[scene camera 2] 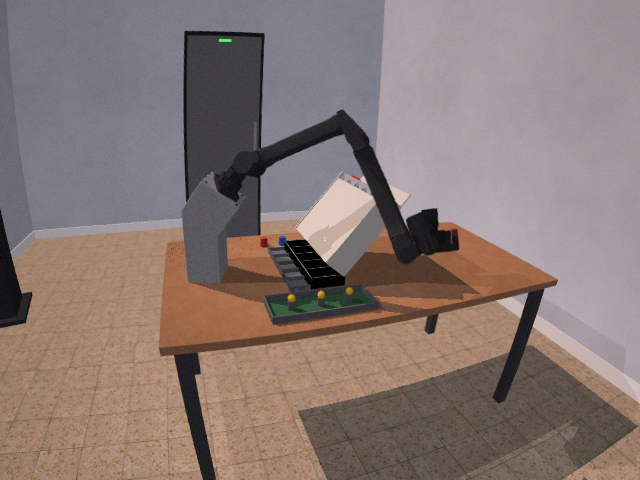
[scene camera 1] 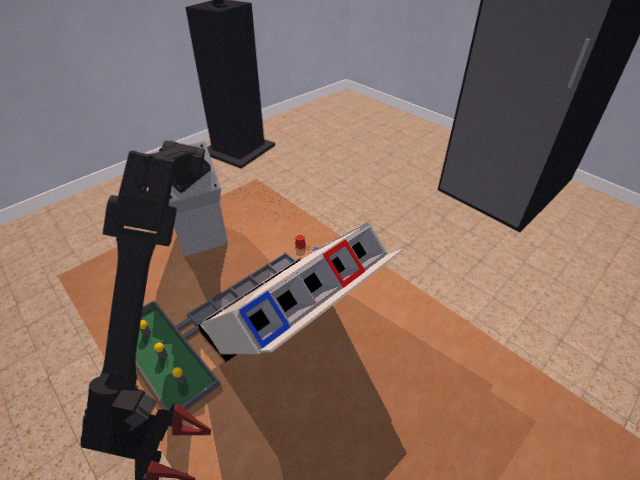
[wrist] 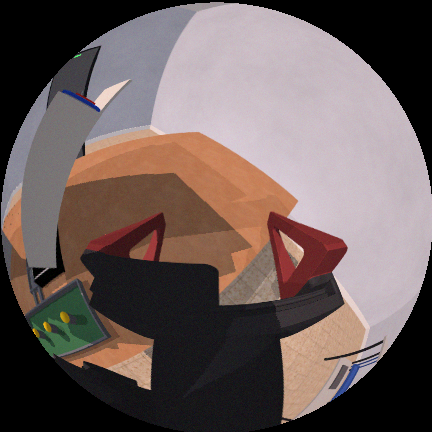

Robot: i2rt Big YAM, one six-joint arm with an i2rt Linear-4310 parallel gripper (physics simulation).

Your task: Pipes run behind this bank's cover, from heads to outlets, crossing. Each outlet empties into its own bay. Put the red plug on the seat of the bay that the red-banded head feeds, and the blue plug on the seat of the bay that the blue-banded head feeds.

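Where they show: gripper, between the fingertips: (scene camera 1: 203, 455) (wrist: 215, 217); arm's base, origin of its link: (scene camera 2: 224, 189).
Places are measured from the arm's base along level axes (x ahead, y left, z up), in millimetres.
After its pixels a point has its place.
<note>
The red plug (scene camera 1: 299, 241) {x 259, y 193, z -300 mm} (scene camera 2: 263, 241) {x 243, y 193, z -307 mm} and blue plug (scene camera 1: 315, 249) {x 328, y 187, z -298 mm} (scene camera 2: 282, 240) {x 330, y 173, z -310 mm} stand upright side by side on the table near the bank's far end; the bank partly hides the blue one in scene camera 1. The tilted bank cover (scene camera 1: 227, 330) {x 425, y -308, z -94 mm} (scene camera 2: 330, 222) {x 385, y -117, z -145 mm} (wrist: 45, 190) {x 432, y -310, z -121 mm} hides the pipes. The blue band (scene camera 1: 278, 310) {x 528, y -251, z -13 mm} (wrist: 80, 100) {x 510, y -316, z -16 mm} frames the head at the near-left end; the red band (scene camera 1: 355, 255) {x 581, y -31, z -12 mm} frames the second head from the far end. Grey bays (scene camera 1: 227, 298) {x 203, y -118, z -328 mm} (scene camera 2: 292, 279) {x 192, y -167, z -325 mm} lie along its foot. My gripper (scene camera 1: 201, 454) {x 559, y -523, z -107 mm} (scene camera 2: 454, 240) (wrist: 215, 217) {x 559, y -523, z -107 mm} is open and empty, beyond the bank, away from both plugs.
A green tray (scene camera 1: 199, 396) {x 365, y -399, z -317 mm} (scene camera 2: 320, 317) {x 146, y -428, z -332 mm} (wrist: 94, 312) {x 361, y -420, z -325 mm} with three yellow-topped pegs lies beside the bank's near end. The arm's grey pedestal (scene camera 1: 199, 222) {x -13, y 9, z -208 mm} (scene camera 2: 204, 242) {x -96, y -36, z -175 mm} stands on the bay side. The arm passes over the green tray in scene camera 1.
</note>
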